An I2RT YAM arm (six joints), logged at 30 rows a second.
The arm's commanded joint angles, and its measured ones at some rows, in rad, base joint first. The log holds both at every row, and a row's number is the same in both.
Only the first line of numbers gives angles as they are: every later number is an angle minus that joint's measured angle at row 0.
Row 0, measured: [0.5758 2.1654 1.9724 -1.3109 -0.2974 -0.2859]
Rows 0 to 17, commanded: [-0.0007 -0.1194 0.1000 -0.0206 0.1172 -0.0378]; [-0.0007 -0.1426 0.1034 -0.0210 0.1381 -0.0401]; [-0.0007 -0.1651 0.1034 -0.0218 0.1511 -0.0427]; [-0.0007 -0.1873 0.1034 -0.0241 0.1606 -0.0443]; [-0.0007 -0.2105 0.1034 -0.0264 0.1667 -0.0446]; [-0.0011 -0.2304 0.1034 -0.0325 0.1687 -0.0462]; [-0.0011 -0.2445 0.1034 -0.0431 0.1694 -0.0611]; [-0.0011 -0.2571 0.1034 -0.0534 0.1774 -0.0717]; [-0.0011 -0.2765 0.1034 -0.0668 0.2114 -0.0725]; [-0.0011 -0.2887 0.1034 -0.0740 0.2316 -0.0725]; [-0.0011 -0.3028 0.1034 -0.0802 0.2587 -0.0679]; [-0.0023 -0.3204 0.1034 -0.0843 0.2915 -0.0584]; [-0.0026 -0.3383 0.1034 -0.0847 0.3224 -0.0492]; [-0.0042 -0.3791 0.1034 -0.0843 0.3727 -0.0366]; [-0.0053 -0.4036 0.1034 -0.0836 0.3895 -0.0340]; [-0.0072 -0.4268 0.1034 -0.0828 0.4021 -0.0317]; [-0.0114 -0.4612 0.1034 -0.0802 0.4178 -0.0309]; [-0.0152 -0.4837 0.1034 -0.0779 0.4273 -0.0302]
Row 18, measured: [0.0000 -0.3612 0.0828 -0.0874 0.3251 -0.0473]
